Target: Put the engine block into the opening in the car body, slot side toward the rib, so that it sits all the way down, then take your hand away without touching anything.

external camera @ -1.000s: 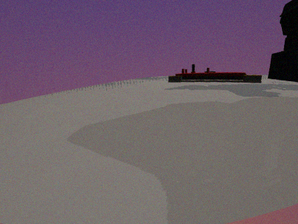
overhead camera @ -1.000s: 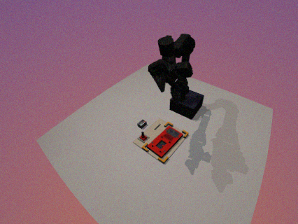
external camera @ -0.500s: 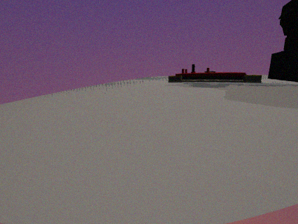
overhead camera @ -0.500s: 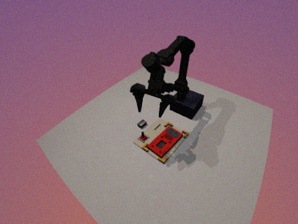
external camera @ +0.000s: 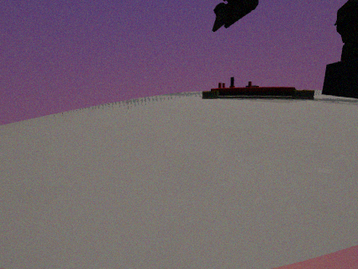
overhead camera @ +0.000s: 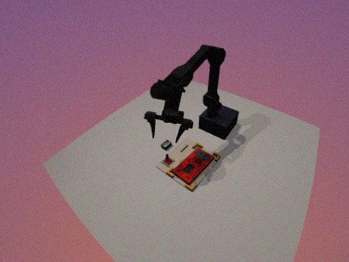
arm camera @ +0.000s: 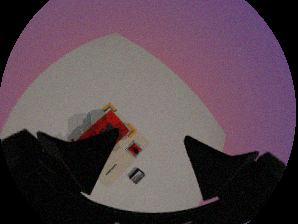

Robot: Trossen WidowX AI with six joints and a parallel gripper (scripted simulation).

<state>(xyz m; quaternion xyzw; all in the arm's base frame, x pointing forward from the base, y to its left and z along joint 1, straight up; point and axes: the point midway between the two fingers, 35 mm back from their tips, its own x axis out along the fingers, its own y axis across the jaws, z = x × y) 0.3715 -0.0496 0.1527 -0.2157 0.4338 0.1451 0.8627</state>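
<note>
My gripper tip is 130 mm past the grey engine block, 100 mm to the left of it and 210 mm above it.
</note>
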